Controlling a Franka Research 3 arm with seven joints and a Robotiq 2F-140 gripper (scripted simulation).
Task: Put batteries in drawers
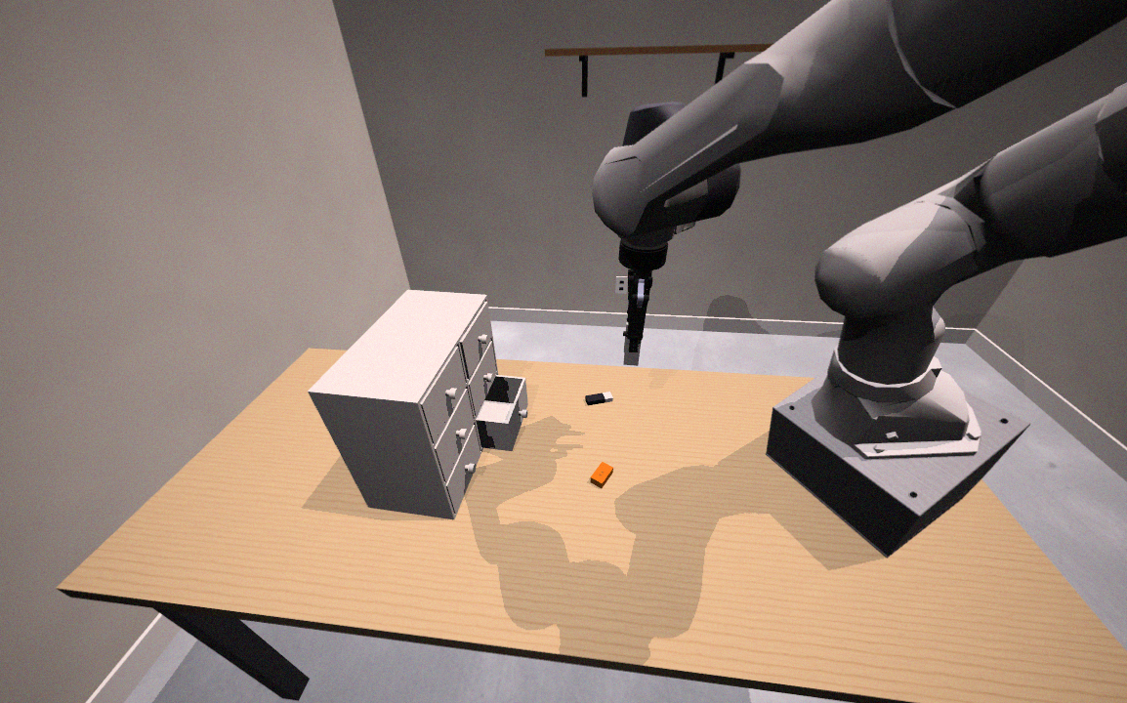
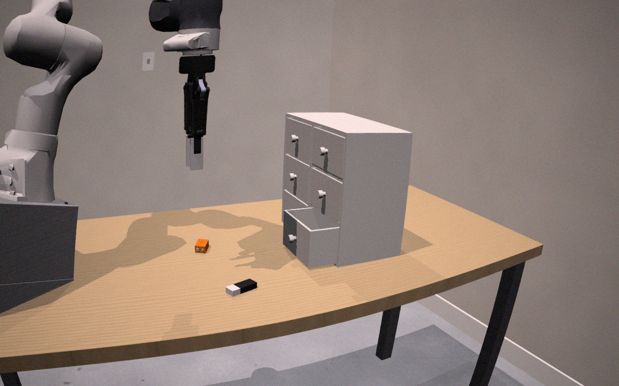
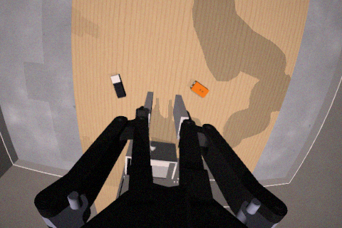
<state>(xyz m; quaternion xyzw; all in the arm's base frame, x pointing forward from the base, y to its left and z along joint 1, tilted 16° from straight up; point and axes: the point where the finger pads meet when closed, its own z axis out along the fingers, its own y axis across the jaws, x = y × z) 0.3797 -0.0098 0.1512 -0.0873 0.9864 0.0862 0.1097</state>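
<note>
Right now my hand is 250 mm above the orange nine-volt battery, 100 mm to the right of it and 20 mm short of it. The rest, counted from my hand: AAA battery 340 mm ahead, 80 mm to the left, 50 mm below.
</note>
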